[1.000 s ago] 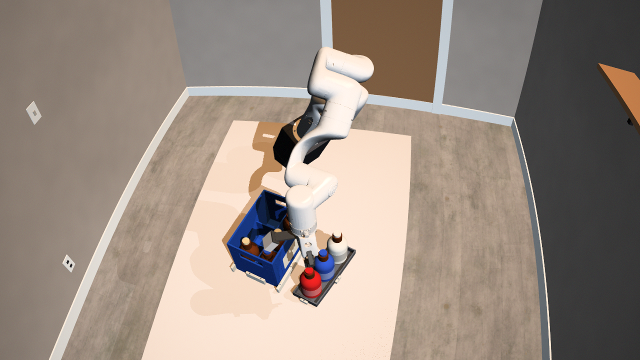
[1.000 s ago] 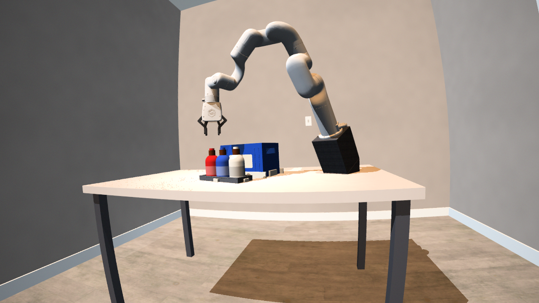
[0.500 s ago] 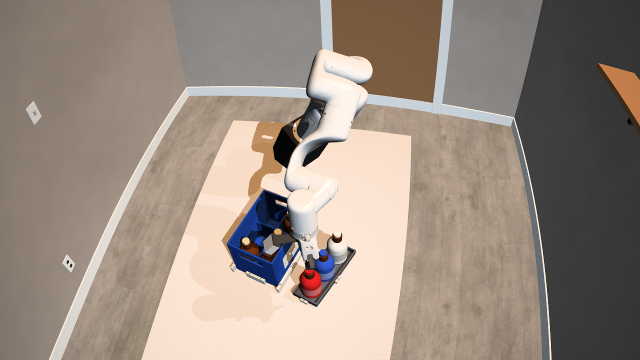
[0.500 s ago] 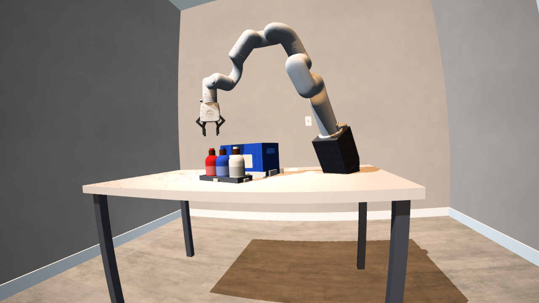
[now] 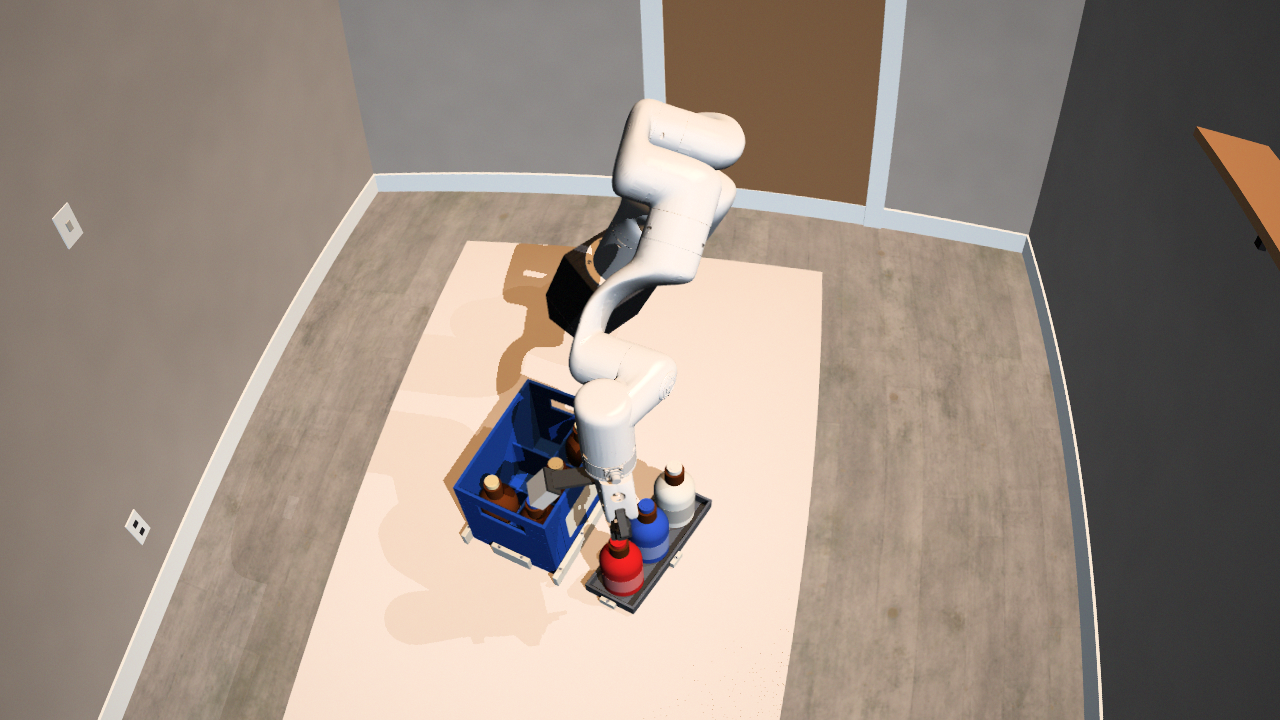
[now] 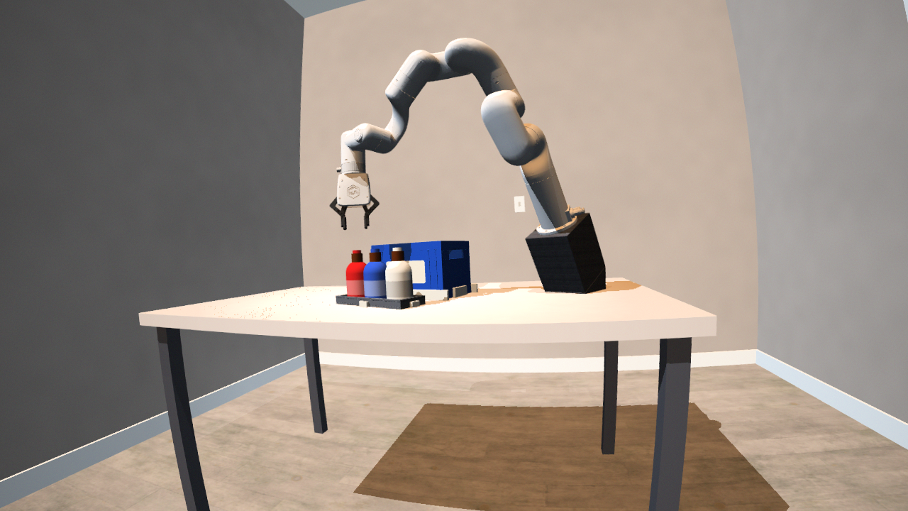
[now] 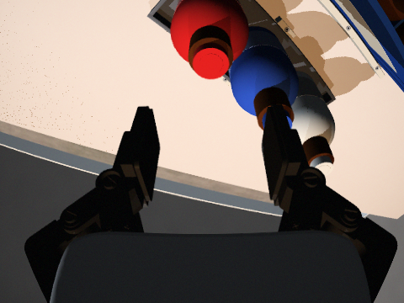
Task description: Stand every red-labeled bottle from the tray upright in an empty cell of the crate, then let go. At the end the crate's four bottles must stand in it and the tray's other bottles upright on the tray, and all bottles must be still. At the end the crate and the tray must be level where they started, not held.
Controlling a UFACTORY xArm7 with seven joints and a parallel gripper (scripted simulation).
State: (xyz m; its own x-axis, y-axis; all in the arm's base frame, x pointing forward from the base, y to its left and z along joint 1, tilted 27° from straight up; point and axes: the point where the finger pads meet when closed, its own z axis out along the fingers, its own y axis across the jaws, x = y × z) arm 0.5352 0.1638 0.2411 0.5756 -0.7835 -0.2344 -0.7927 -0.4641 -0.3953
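The red-labeled bottle lies 160 mm below my hand. From my hand the other things lie so: white-labeled bottle (170 mm behind, 30 mm to the left, 160 mm below); then blue-labeled bottle (80 mm behind, 10 mm to the left, 160 mm below); then tray (80 mm behind, 10 mm to the left, 230 mm below).
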